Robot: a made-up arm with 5 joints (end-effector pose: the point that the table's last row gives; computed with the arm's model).
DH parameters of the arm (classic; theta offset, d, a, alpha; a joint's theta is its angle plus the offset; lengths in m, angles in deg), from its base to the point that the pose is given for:
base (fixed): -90 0.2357 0.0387 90
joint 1: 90 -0.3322 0.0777 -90
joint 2: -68.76 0 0.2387 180
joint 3: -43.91 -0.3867 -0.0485 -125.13
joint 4: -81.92 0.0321 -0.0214 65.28
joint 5: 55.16 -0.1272 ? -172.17
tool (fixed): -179.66 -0.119 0 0
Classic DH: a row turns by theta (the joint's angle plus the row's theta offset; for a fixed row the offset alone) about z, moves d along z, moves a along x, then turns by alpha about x.
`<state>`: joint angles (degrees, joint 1 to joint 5).
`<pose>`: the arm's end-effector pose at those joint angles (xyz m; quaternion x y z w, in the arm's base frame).
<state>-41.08 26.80 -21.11 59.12 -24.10</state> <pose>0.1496 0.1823 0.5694 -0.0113 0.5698 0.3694 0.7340</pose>
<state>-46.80 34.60 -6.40 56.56 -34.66</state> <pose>0.1889 0.1517 0.6134 0.1020 0.4907 0.4336 0.7489</pose>
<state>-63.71 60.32 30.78 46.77 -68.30</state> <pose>0.3031 0.0163 0.7341 0.3833 0.1852 0.6318 0.6478</pose>
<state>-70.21 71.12 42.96 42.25 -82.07</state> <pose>0.3415 -0.0513 0.7645 0.4578 0.0450 0.6921 0.5563</pose>
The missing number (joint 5, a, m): -0.0991
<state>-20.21 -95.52 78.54 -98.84 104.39</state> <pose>0.2346 0.3410 0.3429 0.3656 -0.7394 0.5225 0.2160</pose>
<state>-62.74 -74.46 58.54 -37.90 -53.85</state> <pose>0.1381 0.2741 0.6125 -0.3484 -0.8968 -0.1614 0.2197</pose>
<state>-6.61 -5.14 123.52 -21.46 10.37</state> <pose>0.0620 0.3272 0.5207 0.1039 -0.9294 0.0688 0.3473</pose>
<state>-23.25 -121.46 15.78 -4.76 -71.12</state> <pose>0.3511 0.4701 0.3397 -0.4920 -0.8189 0.0605 0.2893</pose>
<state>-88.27 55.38 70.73 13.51 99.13</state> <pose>0.2598 -0.2925 0.5736 0.4282 0.5501 -0.5681 0.4373</pose>
